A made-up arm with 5 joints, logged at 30 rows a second.
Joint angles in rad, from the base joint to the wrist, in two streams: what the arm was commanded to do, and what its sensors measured. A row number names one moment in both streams.
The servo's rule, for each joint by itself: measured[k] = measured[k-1] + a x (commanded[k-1-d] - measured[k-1]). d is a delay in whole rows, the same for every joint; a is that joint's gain. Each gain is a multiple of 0.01, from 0.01 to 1. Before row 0 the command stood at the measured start. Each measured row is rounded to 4 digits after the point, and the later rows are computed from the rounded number. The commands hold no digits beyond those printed.
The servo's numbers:
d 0
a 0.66 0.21 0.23 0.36 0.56
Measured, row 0:
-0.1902 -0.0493 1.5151 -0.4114 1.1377
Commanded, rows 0 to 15:
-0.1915 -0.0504 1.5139 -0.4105 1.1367
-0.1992 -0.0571 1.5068 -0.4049 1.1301
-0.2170 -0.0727 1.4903 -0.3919 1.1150
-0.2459 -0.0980 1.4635 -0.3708 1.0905
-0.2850 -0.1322 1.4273 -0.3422 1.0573
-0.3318 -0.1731 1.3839 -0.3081 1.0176
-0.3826 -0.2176 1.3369 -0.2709 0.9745
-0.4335 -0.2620 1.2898 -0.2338 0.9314
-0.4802 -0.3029 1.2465 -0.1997 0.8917
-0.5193 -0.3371 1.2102 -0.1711 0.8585
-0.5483 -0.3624 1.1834 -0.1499 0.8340
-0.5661 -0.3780 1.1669 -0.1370 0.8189
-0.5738 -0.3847 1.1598 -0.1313 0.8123
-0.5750 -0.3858 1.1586 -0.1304 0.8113
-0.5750 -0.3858 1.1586 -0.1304 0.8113
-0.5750 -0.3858 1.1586 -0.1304 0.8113
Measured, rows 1 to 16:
-0.1911 -0.0495 1.5148 -0.4111 1.1371
-0.1964 -0.0511 1.5130 -0.4089 1.1332
-0.2100 -0.0556 1.5078 -0.4028 1.1230
-0.2337 -0.0645 1.4976 -0.3913 1.1048
-0.2676 -0.0787 1.4814 -0.3736 1.0782
-0.3100 -0.0985 1.4590 -0.3500 1.0443
-0.3579 -0.1235 1.4309 -0.3215 1.0052
-0.4078 -0.1526 1.3984 -0.2899 0.9639
-0.4556 -0.1842 1.3635 -0.2574 0.9235
-0.4976 -0.2163 1.3282 -0.2263 0.8871
-0.5311 -0.2470 1.2949 -0.1988 0.8574
-0.5542 -0.2745 1.2655 -0.1766 0.8358
-0.5671 -0.2976 1.2412 -0.1603 0.8226
-0.5723 -0.3161 1.2222 -0.1495 0.8163
-0.5741 -0.3307 1.2076 -0.1426 0.8135
-0.5747 -0.3423 1.1963 -0.1382 0.8123

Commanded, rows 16 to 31:
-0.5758 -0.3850 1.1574 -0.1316 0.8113
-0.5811 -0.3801 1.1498 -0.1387 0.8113
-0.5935 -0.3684 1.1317 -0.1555 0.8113
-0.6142 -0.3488 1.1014 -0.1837 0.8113
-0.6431 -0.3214 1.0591 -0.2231 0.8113
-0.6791 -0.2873 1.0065 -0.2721 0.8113
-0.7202 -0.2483 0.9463 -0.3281 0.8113
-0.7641 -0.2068 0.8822 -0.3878 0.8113
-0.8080 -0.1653 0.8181 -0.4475 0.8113
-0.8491 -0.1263 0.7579 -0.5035 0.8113
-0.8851 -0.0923 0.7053 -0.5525 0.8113
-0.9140 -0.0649 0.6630 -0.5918 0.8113
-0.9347 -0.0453 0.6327 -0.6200 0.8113
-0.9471 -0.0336 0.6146 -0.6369 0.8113
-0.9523 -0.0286 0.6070 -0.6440 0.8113
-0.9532 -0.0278 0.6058 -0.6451 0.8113
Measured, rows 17 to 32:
-0.5754 -0.3513 1.1874 -0.1358 0.8117
-0.5792 -0.3573 1.1788 -0.1368 0.8115
-0.5886 -0.3596 1.1680 -0.1435 0.8114
-0.6055 -0.3573 1.1527 -0.1580 0.8113
-0.6303 -0.3498 1.1312 -0.1814 0.8113
-0.6625 -0.3367 1.1025 -0.2141 0.8113
-0.7006 -0.3181 1.0666 -0.2551 0.8113
-0.7425 -0.2947 1.0242 -0.3029 0.8113
-0.7857 -0.2675 0.9768 -0.3550 0.8113
-0.8275 -0.2378 0.9265 -0.4085 0.8113
-0.8655 -0.2072 0.8756 -0.4603 0.8113
-0.8975 -0.1773 0.8267 -0.5076 0.8113
-0.9221 -0.1496 0.7821 -0.5481 0.8113
-0.9386 -0.1252 0.7436 -0.5801 0.8113
-0.9476 -0.1049 0.7122 -0.6031 0.8113
-0.9513 -0.0887 0.6877 -0.6182 0.8113

